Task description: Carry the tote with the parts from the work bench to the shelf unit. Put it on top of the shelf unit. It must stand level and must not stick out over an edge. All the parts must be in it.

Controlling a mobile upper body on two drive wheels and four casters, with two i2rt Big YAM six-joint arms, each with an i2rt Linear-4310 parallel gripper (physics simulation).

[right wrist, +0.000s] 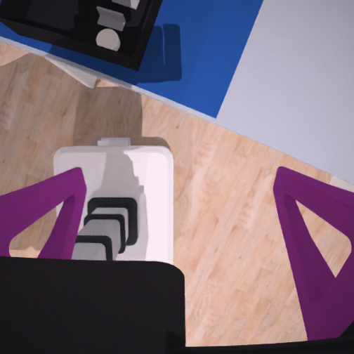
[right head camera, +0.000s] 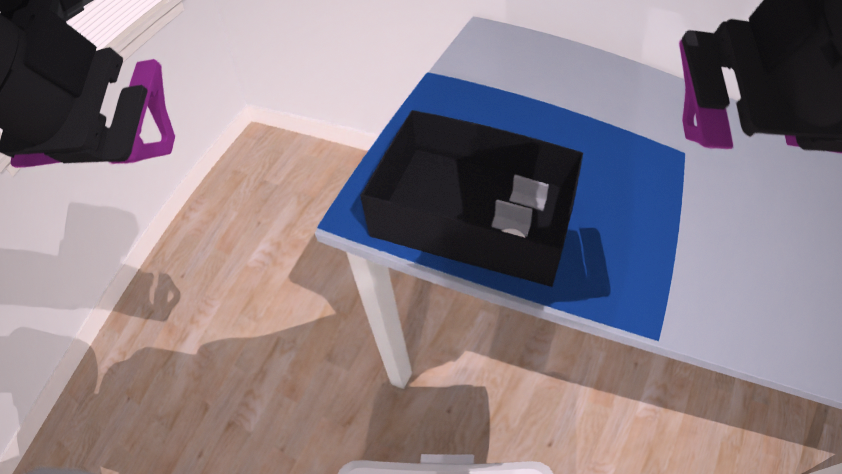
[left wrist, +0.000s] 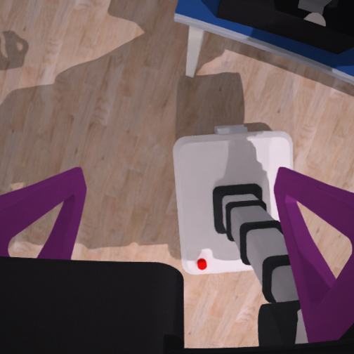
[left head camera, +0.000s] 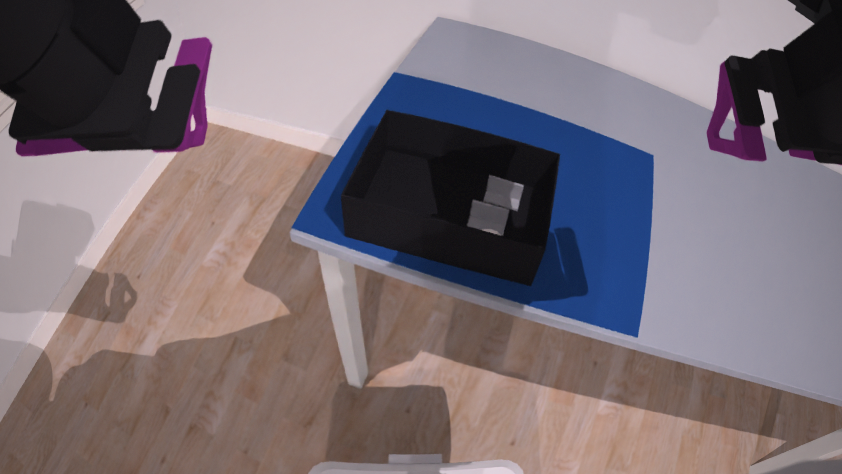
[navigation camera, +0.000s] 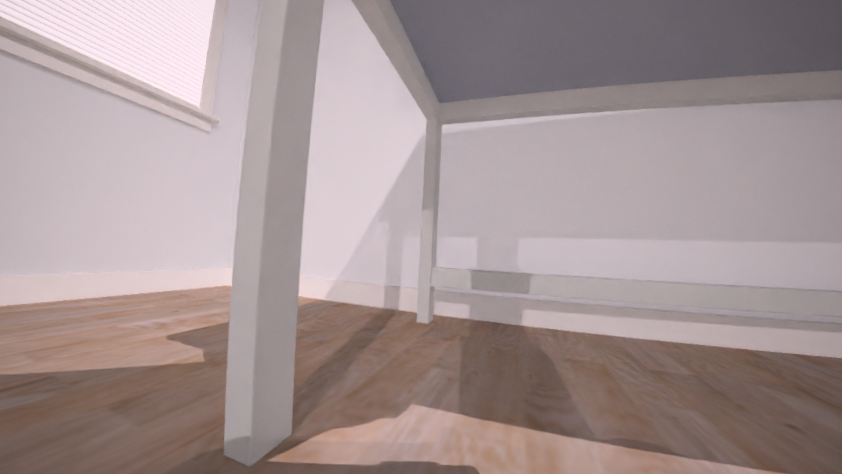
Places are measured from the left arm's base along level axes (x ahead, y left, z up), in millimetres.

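Pixels of known places: left gripper, between the fingertips: (right head camera: 128, 147) (left head camera: 148, 137); right gripper, between the fingertips: (right head camera: 738, 133) (left head camera: 751, 144).
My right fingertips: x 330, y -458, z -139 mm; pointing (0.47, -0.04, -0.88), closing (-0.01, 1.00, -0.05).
Note:
Ahead of a thing's pixels: the offset from my right fingertips to its top centre. "spot": to the spot under its first point. Level surfaces: height alone.
The black open tote @(dx +320, dy +181, dz -407 mm) (left head camera: 441, 241) (right head camera: 465, 244) (left wrist: 280, 25) (right wrist: 60, 35) stands on the blue mat @(dz -507 mm) (left head camera: 612, 235) (right head camera: 636, 247) of the work bench @(dz -509 mm) (left head camera: 736, 264) (right head camera: 765, 282), turned at an angle in the head views. In it lie two grey brackets, one @(dx +343, dy +99, dz -464 mm) (left head camera: 503, 191) (right head camera: 528, 191) behind the other @(dx +291, dy +131, dz -464 mm) (left head camera: 487, 216) (right head camera: 511, 216), and a pale round part (left wrist: 315, 20) (right wrist: 108, 39). My left gripper (left head camera: 111, 144) (right head camera: 91, 154) (left wrist: 179, 177) is open and empty, left of the tote. My right gripper (left head camera: 777, 154) (right head camera: 760, 141) (right wrist: 179, 177) is open and empty, right of it. The shelf unit does not show.
My white base (left wrist: 200, 165) (right wrist: 155, 200) stands in front of the bench. A bench leg (left head camera: 341, 317) (right head camera: 380, 317) (navigation camera: 265, 235) stands near, left of centre in the navigation view. Walls rise behind and left of the bench; a window with blinds @(spot: dx +967, dy +1361, dz -309 mm) (navigation camera: 117, 41) is at upper left.

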